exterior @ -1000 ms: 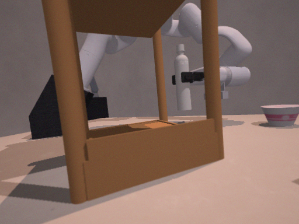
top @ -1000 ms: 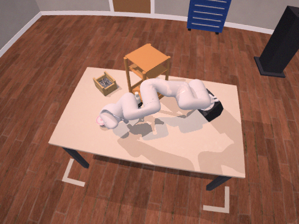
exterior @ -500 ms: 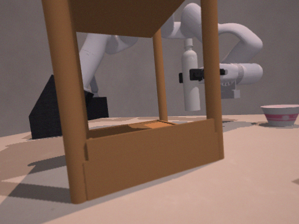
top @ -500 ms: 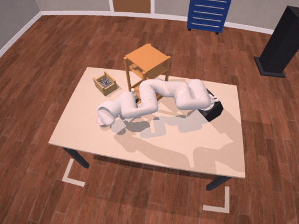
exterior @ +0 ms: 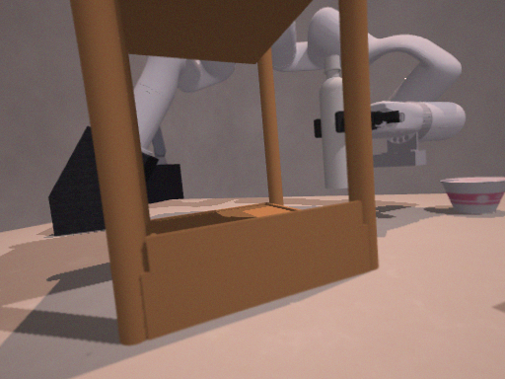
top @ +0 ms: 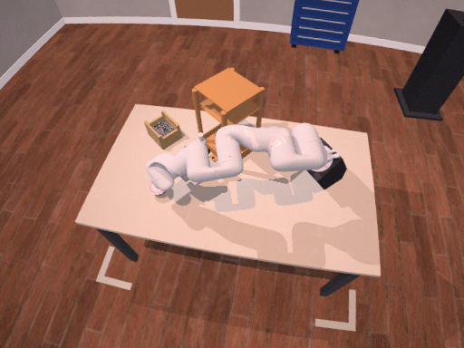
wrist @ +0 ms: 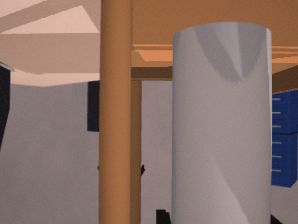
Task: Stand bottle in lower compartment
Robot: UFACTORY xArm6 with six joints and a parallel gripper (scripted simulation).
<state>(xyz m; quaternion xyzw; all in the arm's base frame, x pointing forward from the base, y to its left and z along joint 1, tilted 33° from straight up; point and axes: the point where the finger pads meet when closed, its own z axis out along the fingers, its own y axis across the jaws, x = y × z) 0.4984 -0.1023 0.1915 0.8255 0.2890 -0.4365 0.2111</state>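
The shelving unit is 170 mm to the right of my hand, 110 mm behind it and 30 mm above it. Also, from my hand: small wooden crate (280 mm ahead, 220 mm to the right, 130 mm below); then pink-striped bowl (220 mm ahead, 150 mm to the left, 140 mm below).
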